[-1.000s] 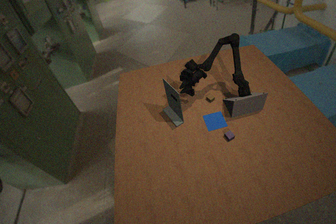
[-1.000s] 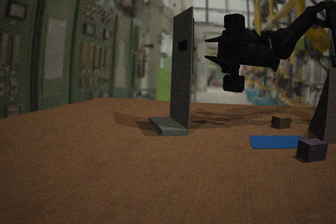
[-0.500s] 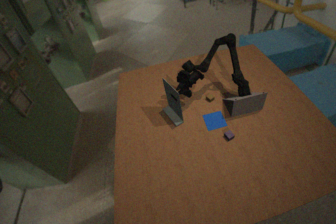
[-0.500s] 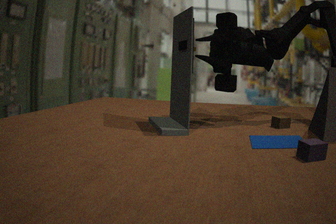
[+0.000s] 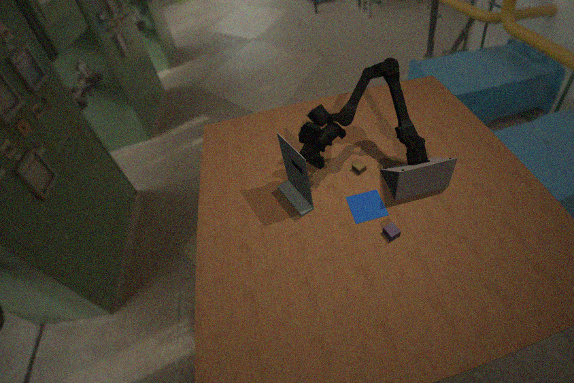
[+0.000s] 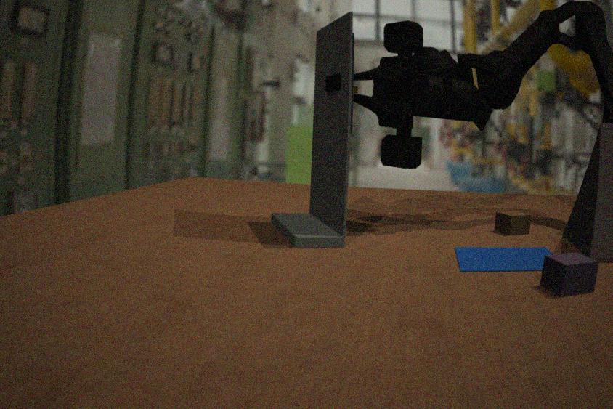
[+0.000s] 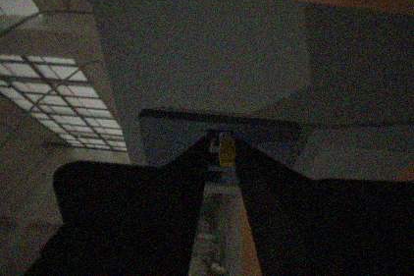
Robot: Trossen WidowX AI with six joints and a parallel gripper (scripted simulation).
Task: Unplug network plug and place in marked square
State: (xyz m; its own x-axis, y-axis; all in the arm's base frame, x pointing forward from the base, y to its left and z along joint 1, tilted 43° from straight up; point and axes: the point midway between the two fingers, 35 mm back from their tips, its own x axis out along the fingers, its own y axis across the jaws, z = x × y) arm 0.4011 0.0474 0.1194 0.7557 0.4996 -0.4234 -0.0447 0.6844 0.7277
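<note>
The network plug is right at my gripper tip. Round my gripper tip: grey upright panel (6 cm below, 2 cm to the left, 2 cm ahead); dark brown cube (23 cm behind, 16 cm below, 6 cm to the right); blue marked square (21 cm behind, 17 cm below, 11 cm to the left).
</note>
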